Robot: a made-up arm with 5 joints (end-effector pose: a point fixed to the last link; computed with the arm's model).
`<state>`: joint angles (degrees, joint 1 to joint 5).
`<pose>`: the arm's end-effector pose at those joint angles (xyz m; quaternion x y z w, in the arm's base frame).
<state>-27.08 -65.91 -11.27 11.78 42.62</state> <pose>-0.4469 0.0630 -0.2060 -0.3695 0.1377 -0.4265 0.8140</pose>
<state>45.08 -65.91 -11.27 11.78 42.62</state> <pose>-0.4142 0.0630 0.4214 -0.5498 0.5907 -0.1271 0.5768</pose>
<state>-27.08 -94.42 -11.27 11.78 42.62</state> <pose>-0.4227 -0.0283 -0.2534 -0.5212 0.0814 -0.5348 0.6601</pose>
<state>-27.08 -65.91 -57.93 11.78 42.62</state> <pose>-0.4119 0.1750 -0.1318 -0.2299 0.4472 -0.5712 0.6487</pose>
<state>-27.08 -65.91 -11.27 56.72 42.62</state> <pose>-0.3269 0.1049 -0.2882 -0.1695 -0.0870 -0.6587 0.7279</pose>
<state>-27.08 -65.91 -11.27 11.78 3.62</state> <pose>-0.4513 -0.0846 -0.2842 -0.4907 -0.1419 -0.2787 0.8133</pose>
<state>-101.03 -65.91 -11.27 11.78 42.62</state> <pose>0.1563 0.0630 -0.4248 -0.0387 -0.3796 -0.5630 0.7331</pose>
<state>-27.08 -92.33 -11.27 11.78 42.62</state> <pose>-0.4238 -0.0209 -0.2513 -0.5110 0.0857 -0.5279 0.6729</pose>
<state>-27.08 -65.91 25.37 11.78 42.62</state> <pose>-0.4037 -0.0348 -0.2330 -0.4376 -0.1238 -0.2623 0.8511</pose>
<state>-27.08 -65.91 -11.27 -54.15 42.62</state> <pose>-0.4357 -0.0328 -0.0133 -0.5548 0.4206 0.0189 0.7176</pose>
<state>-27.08 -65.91 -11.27 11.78 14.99</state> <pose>-0.4596 -0.0386 -0.2677 -0.4607 -0.0606 -0.3259 0.8233</pose>
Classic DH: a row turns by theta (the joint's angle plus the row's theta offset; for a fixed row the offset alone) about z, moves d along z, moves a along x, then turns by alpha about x. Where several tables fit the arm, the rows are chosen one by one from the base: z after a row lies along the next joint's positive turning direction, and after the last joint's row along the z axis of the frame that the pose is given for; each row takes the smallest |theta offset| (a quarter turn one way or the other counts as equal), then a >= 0, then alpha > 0; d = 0 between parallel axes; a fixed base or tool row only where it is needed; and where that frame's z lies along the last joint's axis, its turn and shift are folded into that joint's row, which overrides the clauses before.
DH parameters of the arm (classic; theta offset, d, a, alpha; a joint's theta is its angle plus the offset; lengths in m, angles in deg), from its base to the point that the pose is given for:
base (fixed): 0 0.0852 0 -90
joint 1: -90 -0.0873 0.0973 -90
joint 2: 0 -0.3557 0.0607 -90
joint 3: -90 -0.1824 0.023 90
joint 4: 0 0.114 0.0352 90
joint 5: 0 -0.0219 -0.2341 90
tool (fixed): 0 -0.0883 0 0

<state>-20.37 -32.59 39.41 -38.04 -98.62</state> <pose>0.0235 0.0830 -0.0375 -0.0333 -0.8211 0.5220 0.2286</pose>
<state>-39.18 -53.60 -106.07 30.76 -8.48</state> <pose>-0.4505 0.2795 -0.2200 -0.3049 0.3928 -0.5915 0.6348</pose>
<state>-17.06 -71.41 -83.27 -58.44 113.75</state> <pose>-0.1740 -0.0102 -0.0737 0.0105 -0.9916 0.1242 0.0330</pose>
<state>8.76 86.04 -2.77 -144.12 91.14</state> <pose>-0.2288 -0.2538 0.4048 -0.2905 -0.2537 0.6765 0.6273</pose>
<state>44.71 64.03 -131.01 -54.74 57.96</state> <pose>-0.0928 -0.1404 0.4066 -0.4782 -0.4356 -0.6495 0.3996</pose>
